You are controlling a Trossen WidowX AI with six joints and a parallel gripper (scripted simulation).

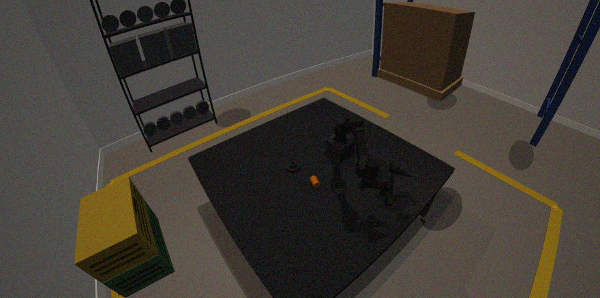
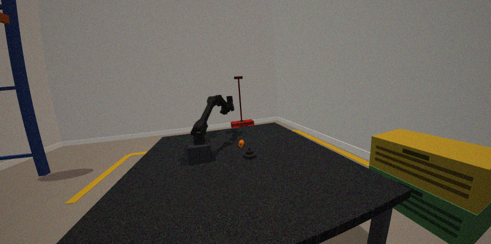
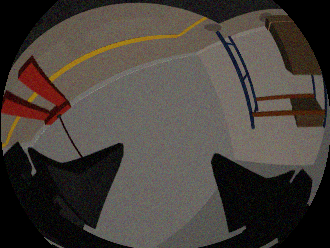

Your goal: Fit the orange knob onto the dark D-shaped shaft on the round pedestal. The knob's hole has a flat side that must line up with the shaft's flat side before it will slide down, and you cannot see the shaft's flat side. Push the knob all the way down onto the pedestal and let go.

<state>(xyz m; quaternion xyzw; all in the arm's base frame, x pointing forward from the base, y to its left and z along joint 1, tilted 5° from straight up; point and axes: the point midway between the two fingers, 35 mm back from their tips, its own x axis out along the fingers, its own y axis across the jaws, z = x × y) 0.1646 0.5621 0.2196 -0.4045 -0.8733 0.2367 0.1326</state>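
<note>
Now: gripper tip 48 cm to the left of the orange knob, 26 cm above it and 15 cm short of it. The rest, counted from my gripper tip: round pedestal 67 cm to the right, 25 cm below, 18 cm ahead.
</note>
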